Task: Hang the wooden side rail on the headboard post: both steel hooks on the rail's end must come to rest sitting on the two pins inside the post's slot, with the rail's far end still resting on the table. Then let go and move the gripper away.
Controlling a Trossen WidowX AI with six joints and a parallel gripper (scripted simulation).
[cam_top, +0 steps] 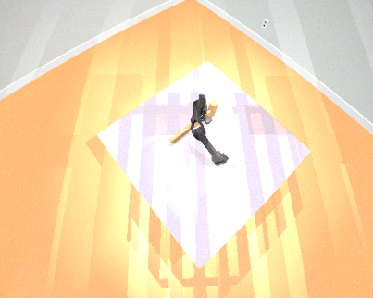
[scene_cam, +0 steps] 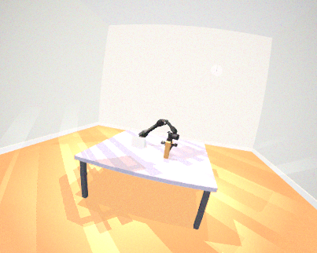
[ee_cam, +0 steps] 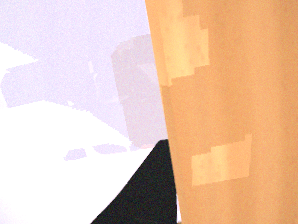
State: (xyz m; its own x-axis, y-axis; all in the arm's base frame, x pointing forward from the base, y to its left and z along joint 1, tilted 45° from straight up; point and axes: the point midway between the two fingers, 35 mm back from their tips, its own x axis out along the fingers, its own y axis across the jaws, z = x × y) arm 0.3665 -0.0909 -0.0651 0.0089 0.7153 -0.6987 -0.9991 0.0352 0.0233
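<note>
Right now my gripper tip is 110 mm to the left of the wooden headboard post and 40 mm below it.
</note>
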